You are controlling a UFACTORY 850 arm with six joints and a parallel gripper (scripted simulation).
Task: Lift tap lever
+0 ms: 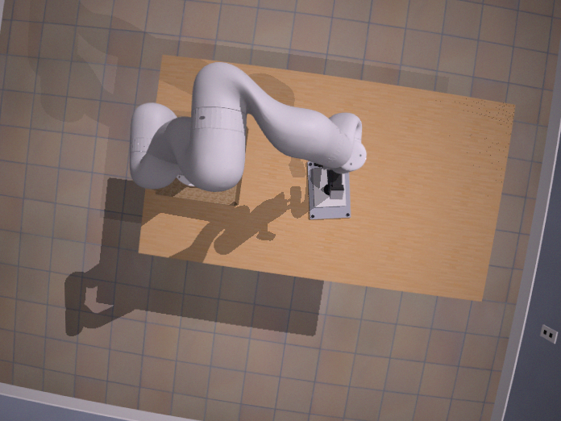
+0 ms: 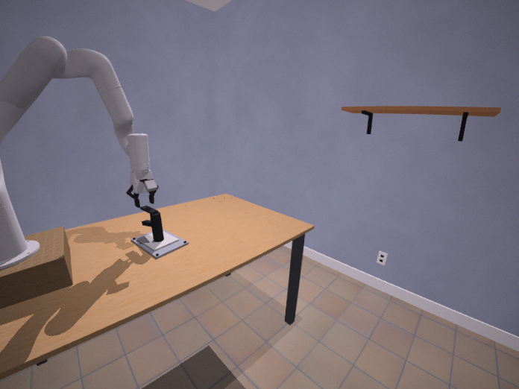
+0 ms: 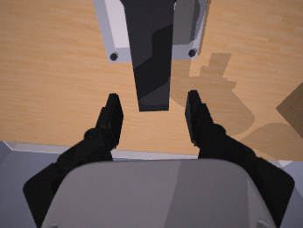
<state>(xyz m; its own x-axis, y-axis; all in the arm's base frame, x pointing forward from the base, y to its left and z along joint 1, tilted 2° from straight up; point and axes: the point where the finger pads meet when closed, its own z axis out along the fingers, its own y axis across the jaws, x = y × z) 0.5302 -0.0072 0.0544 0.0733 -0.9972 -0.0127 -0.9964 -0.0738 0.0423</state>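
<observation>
My gripper is now 60 mm to the left of the tap lever and 40 mm above it.
</observation>
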